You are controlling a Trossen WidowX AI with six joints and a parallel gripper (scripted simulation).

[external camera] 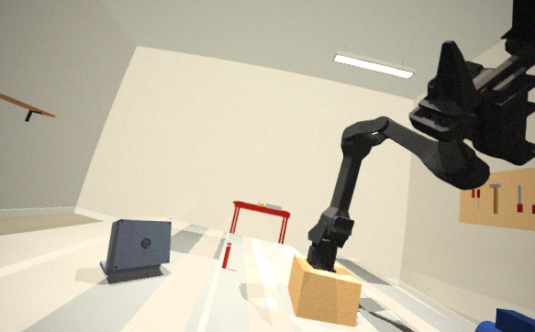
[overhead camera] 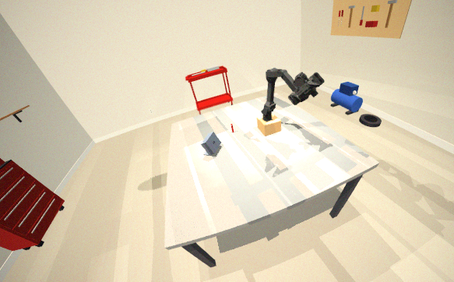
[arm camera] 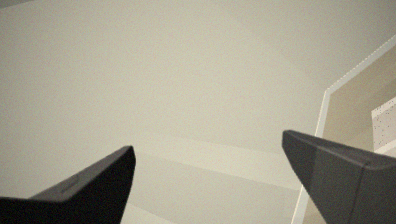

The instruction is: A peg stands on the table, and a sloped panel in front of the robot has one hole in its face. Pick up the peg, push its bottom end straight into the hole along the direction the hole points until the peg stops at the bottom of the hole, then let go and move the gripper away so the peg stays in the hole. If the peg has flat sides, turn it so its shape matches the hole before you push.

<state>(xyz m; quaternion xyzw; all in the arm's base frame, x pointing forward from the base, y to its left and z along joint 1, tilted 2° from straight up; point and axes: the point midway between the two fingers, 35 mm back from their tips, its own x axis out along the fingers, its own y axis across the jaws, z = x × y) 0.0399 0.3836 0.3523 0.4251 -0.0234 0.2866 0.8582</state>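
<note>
Right now my gripper tip is 54 cm to the left of the round red peg, 41 cm above it and 20 cm short of it. From my gripper tip the other things lie so: sloped panel 42 cm ahead, 41 cm to the right, 40 cm below.
</note>
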